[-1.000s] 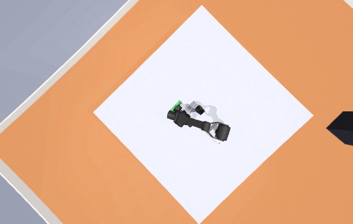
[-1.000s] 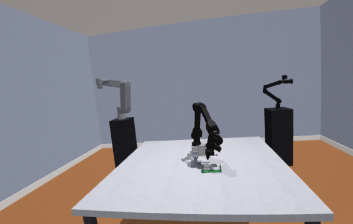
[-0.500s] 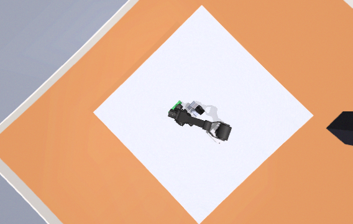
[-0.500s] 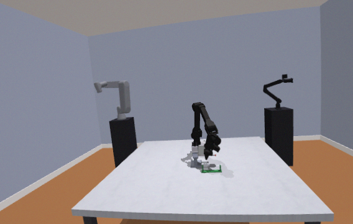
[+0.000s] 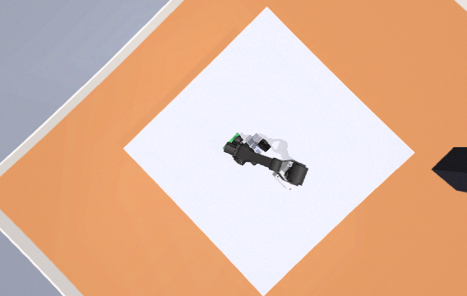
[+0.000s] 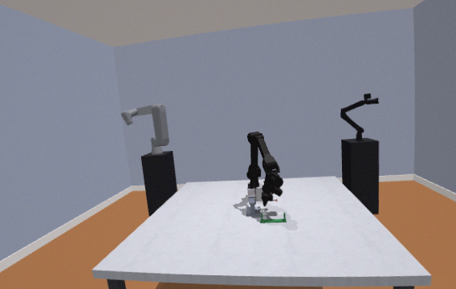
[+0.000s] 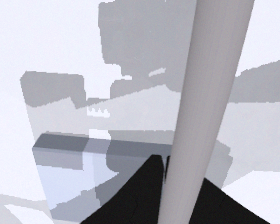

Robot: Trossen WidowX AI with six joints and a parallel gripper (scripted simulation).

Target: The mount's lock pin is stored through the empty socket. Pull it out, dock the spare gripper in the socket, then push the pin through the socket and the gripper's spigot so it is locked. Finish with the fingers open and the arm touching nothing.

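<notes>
My gripper tip is now 1 cm past the bluish-grey socket and 7 cm to the left of it. From my gripper tip the other things lie so: spare gripper 3 cm behind, 7 cm to the right, 7 cm above; green strip 10 cm ahead, 4 cm to the left, 2 cm below.
</notes>
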